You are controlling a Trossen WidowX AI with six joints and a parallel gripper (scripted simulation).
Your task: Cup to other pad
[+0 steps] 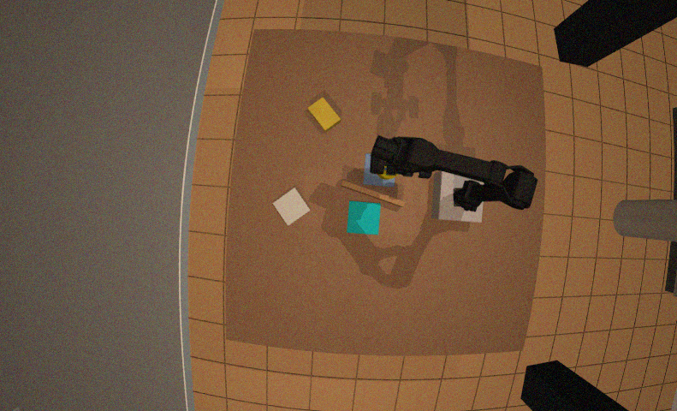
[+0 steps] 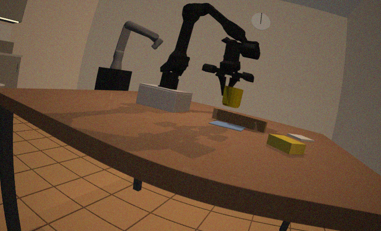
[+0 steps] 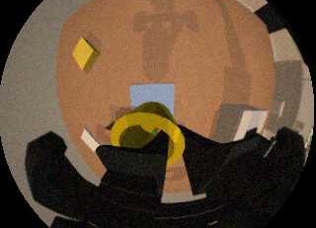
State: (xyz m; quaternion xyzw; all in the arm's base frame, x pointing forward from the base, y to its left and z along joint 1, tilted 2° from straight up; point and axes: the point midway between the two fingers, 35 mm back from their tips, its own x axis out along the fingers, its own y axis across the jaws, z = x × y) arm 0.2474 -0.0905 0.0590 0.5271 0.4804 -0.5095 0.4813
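The teal pad lies 160 mm to the left of my gripper tip, 110 mm below it and 100 mm ahead of it. From my gripper tip the other things lie so: blue pad: 110 mm below, 40 mm ahead, 10 mm to the right; yellow cup: 20 mm ahead; low wooden bar: 90 mm below, 80 mm to the left, 70 mm ahead.
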